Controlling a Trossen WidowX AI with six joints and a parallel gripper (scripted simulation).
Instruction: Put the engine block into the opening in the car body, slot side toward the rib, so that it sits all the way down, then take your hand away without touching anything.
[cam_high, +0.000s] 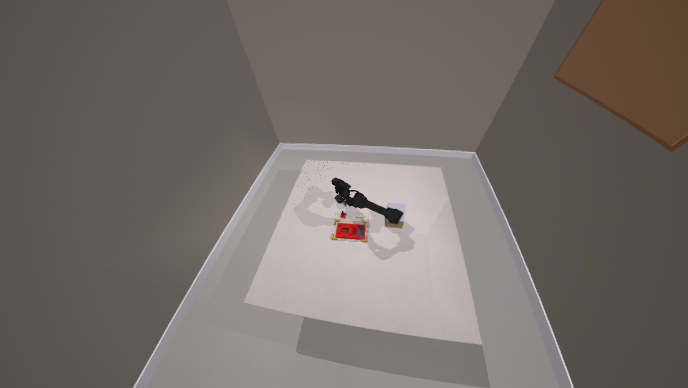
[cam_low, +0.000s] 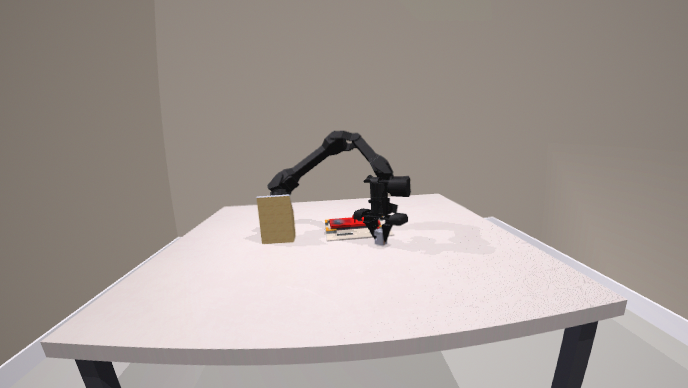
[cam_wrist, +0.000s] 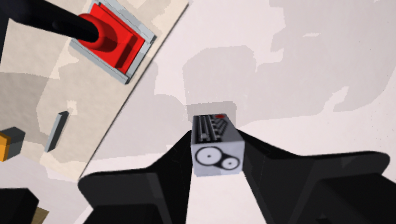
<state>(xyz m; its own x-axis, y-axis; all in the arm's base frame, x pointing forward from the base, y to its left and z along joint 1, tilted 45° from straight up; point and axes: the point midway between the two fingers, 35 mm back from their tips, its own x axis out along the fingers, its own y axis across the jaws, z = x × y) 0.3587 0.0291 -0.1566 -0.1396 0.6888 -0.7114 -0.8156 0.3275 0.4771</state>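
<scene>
Now: gripper tip 110 mm to the right of the black peg, 20 mm below it and 10 mm past it. The rest, counted from my gripper tip: engine block: 10 mm behind, 10 mm above; cream base board: 200 mm to the left, 90 mm behind.
</scene>
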